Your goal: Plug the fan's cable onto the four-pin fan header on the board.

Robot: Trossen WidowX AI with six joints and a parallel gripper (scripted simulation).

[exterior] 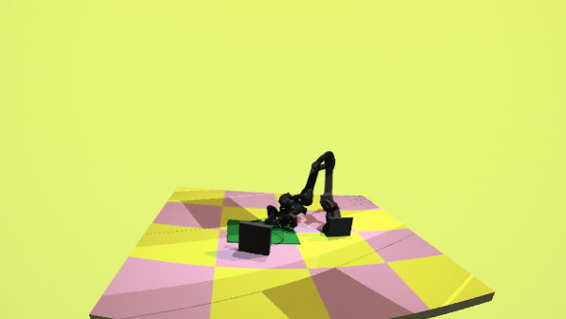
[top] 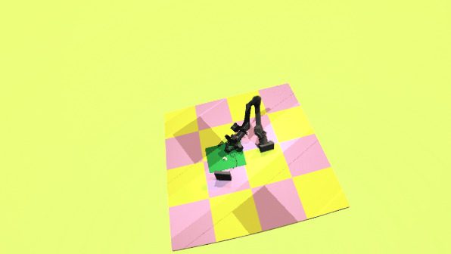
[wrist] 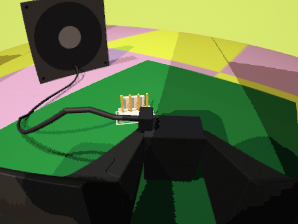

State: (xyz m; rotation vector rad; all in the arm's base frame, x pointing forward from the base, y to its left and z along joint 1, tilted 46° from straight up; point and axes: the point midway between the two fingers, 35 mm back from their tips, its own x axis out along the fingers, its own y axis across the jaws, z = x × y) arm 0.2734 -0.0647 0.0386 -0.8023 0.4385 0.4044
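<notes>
The dark fan plug is 1 cm below my gripper tip. From my gripper tip the other things lie so: black fan 9 cm ahead, 21 cm to the left, 2 cm above; then pale four-pin header 4 cm ahead, 6 cm to the left, 3 cm below; then green board 3 cm ahead, 3 cm to the left, 5 cm below.
</notes>
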